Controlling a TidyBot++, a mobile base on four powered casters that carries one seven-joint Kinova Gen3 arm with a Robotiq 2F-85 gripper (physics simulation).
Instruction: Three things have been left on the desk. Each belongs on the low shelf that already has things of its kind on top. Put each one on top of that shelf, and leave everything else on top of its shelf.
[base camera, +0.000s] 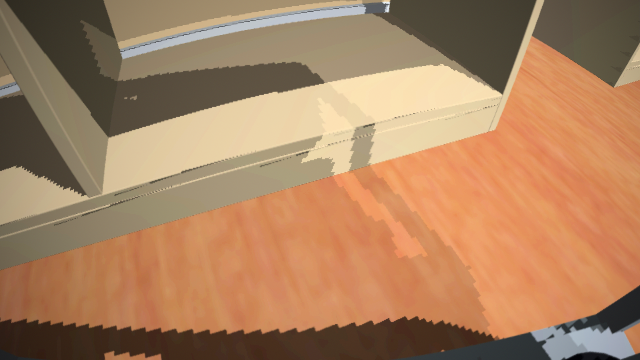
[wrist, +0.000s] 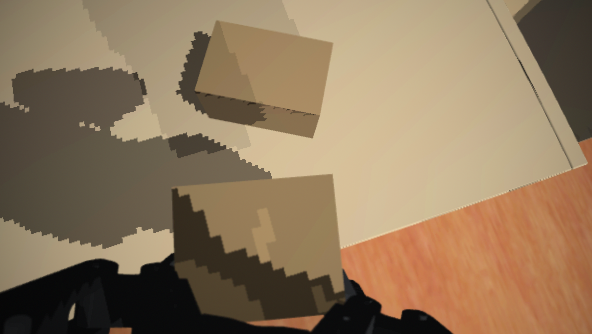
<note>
In view: the gripper (wrist: 264, 275), a tan box (wrist: 261, 249) and a tan box (wrist: 256, 77).
</note>
